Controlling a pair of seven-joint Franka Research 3 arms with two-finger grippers.
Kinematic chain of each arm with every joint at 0, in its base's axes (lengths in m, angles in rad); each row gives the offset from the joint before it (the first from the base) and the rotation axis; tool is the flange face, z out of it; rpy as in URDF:
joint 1: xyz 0 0 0.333 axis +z
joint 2: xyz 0 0 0 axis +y
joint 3: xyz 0 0 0.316 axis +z
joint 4: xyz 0.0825 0 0 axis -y
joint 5: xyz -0.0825 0 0.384 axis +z
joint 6: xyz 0 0 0 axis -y
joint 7: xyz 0.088 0 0 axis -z
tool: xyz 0 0 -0.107 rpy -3.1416 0 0
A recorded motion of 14 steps. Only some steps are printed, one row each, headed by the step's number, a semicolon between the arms.
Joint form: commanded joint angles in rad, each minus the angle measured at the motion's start. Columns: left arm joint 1, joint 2, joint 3, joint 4, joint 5, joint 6, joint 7; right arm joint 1, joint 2, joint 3, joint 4, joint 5, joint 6, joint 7.
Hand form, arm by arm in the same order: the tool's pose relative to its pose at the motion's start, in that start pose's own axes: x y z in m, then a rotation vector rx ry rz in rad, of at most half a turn. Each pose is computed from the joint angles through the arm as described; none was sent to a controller.
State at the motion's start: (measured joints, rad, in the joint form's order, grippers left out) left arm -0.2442 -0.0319 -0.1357 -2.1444 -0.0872 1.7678 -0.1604; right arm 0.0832 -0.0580 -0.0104 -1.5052 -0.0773 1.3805 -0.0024
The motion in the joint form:
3: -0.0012 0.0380 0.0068 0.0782 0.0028 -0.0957 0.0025; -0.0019 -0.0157 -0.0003 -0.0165 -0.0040 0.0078 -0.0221
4: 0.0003 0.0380 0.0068 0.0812 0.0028 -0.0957 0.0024; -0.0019 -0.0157 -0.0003 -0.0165 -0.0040 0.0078 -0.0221
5: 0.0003 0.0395 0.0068 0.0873 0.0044 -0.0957 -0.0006; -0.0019 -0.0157 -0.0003 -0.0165 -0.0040 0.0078 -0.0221
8: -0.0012 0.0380 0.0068 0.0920 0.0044 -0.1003 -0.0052; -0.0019 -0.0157 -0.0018 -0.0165 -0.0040 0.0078 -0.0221
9: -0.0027 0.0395 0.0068 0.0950 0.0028 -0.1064 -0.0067; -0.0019 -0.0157 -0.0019 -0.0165 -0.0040 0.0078 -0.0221
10: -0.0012 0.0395 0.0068 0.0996 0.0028 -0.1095 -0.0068; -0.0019 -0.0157 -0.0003 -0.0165 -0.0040 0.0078 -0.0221
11: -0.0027 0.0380 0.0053 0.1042 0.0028 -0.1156 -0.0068; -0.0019 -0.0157 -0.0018 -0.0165 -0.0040 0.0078 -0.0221
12: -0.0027 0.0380 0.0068 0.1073 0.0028 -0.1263 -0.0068; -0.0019 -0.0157 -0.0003 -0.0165 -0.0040 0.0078 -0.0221
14: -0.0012 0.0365 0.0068 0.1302 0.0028 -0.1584 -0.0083; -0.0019 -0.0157 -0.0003 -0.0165 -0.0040 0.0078 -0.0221
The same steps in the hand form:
3: 0.0058 -0.0004 -0.0127 0.0043 -0.0551 0.0031; -0.0042 0.0017 -0.0009 -0.0037 0.0068 -0.0193
4: 0.0062 -0.0010 -0.0142 0.0032 -0.0522 0.0018; -0.0042 0.0017 -0.0009 -0.0037 0.0068 -0.0193
5: 0.0071 -0.0009 -0.0164 0.0039 -0.0474 -0.0005; -0.0042 0.0017 -0.0009 -0.0037 0.0068 -0.0193
8: 0.0064 0.0000 -0.0189 0.0044 -0.0459 -0.0033; -0.0042 0.0025 -0.0008 -0.0035 0.0067 -0.0178
9: 0.0062 0.0010 -0.0190 0.0040 -0.0507 -0.0034; -0.0042 0.0026 -0.0008 -0.0035 0.0067 -0.0177
10: 0.0064 0.0004 -0.0210 0.0032 -0.0492 -0.0045; -0.0042 0.0017 -0.0009 -0.0037 0.0068 -0.0193
11: 0.0054 0.0020 -0.0232 0.0044 -0.0493 -0.0013; -0.0042 0.0025 -0.0008 -0.0035 0.0067 -0.0178
12: 0.0045 0.0013 -0.0239 0.0051 -0.0568 -0.0024; -0.0042 0.0017 -0.0009 -0.0037 0.0068 -0.0193
14: 0.0023 0.0011 -0.0328 0.0059 -0.0644 -0.0033; -0.0042 0.0017 -0.0009 -0.0037 0.0068 -0.0193

